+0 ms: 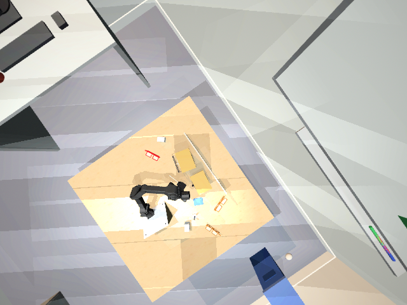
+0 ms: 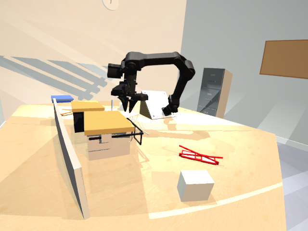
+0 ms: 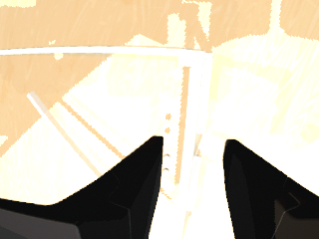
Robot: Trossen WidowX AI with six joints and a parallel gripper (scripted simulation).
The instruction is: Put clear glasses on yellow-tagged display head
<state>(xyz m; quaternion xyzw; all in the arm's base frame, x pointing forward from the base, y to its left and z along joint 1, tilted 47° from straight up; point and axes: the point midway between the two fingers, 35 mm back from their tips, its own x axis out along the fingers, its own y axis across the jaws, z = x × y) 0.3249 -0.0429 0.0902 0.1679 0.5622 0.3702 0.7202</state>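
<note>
The blue block lies 5 cm ahead of my gripper tip, 19 cm to the right of it and 6 cm below it. Round my gripper tip: low white wall (30 cm ahead, 6 cm to the left, 1 cm below).
</note>
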